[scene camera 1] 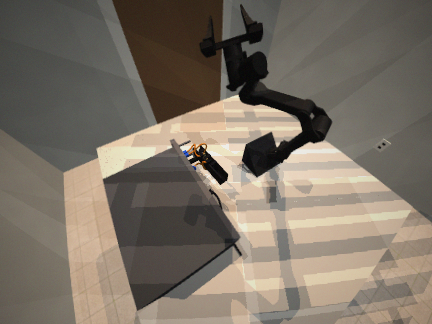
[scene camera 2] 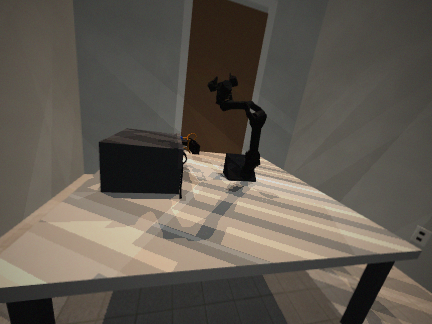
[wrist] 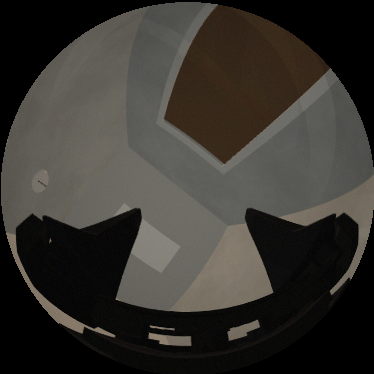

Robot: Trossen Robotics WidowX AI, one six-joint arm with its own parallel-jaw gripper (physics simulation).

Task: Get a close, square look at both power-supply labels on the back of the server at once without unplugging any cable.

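Places are measured from the arm's base along level axes (x ahead, y left, z up), in centimetres.
Pixels of known places: gripper, fingertip midpoint: (scene camera 1: 225,10) (scene camera 2: 223,75) (wrist: 194,214); arm's base, origin of the base link: (scene camera 1: 271,153) (scene camera 2: 247,169).
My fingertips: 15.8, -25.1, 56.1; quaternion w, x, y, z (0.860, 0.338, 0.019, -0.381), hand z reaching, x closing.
Ahead of a thing's pixels: the offset from my fingertips to its top centre, as dx, dy, dz. "*": to the spot under its first point. Level surfaces: height alone.
The server (scene camera 1: 165,215) (scene camera 2: 140,167) is a large dark box on the table. Its cabled back faces the arm's base. Orange cables {* +17.2, +5.4, -44.9} (scene camera 1: 200,148) (scene camera 2: 190,136), blue plugs and a black block {+19.1, +13.3, -41.3} (scene camera 1: 217,171) (scene camera 2: 194,146) stick out from that back. A black cable {* +25.5, +26.4, -49.6} (scene camera 1: 216,197) (scene camera 2: 184,158) loops out nearer the middle of the back. The power-supply labels cannot be made out in any view. My gripper (scene camera 1: 227,17) (scene camera 2: 222,79) (wrist: 194,214) is open and empty, raised high above the table and pointing up and away from the server. The server does not show in the wrist view.
The arm's base (scene camera 1: 261,155) (scene camera 2: 240,167) stands on the table {dz -62.4} (scene camera 1: 325,220) (scene camera 2: 280,225), across a gap from the server's back. A brown door (scene camera 1: 175,55) (scene camera 2: 222,60) (wrist: 225,90) is in the wall behind. A wall outlet (scene camera 1: 382,145) (scene camera 2: 420,236) is at the right.
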